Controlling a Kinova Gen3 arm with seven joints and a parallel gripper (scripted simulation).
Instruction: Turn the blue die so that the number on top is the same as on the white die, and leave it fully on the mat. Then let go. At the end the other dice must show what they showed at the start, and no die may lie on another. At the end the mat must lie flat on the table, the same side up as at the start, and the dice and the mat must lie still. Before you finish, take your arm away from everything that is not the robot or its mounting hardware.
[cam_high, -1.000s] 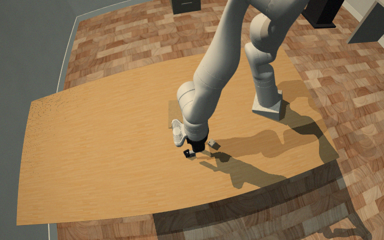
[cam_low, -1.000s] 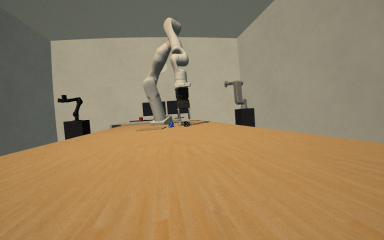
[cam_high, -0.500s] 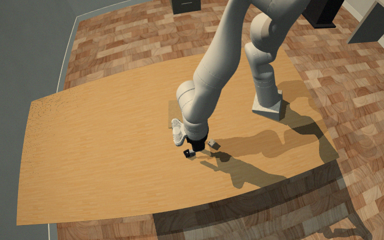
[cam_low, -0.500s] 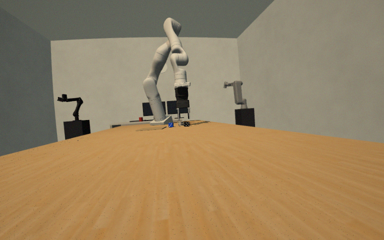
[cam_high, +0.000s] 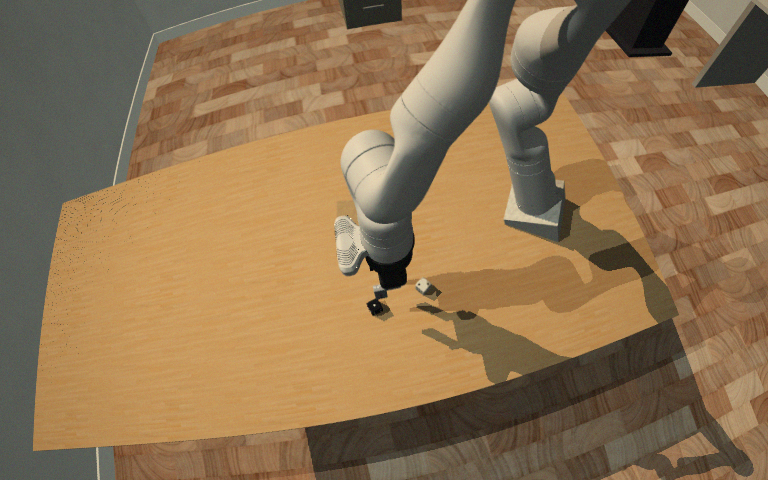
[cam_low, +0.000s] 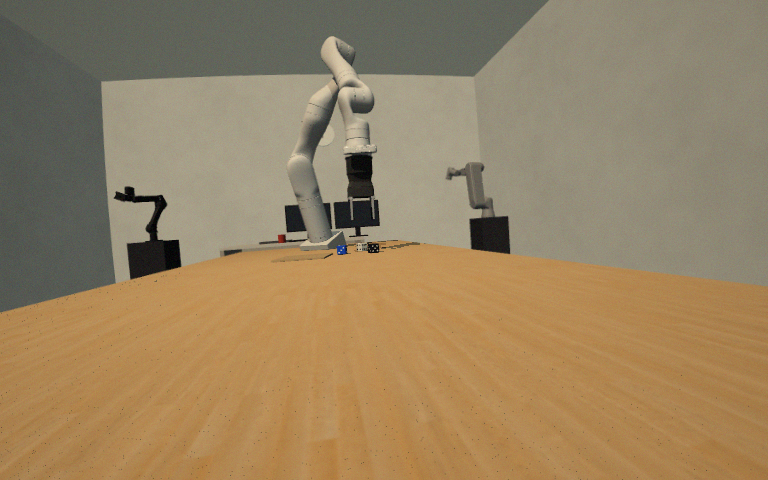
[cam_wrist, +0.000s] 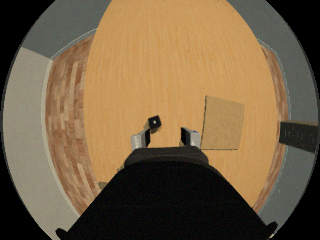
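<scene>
My gripper is now 20 mm past the blue die, 60 mm to the left of it and 100 mm above it. Also, from my hand: tan mat 10 mm behind, 170 mm to the right, 110 mm below; black die 20 mm ahead, 20 mm to the left, 100 mm below; white die 90 mm behind, 100 mm below.
</scene>
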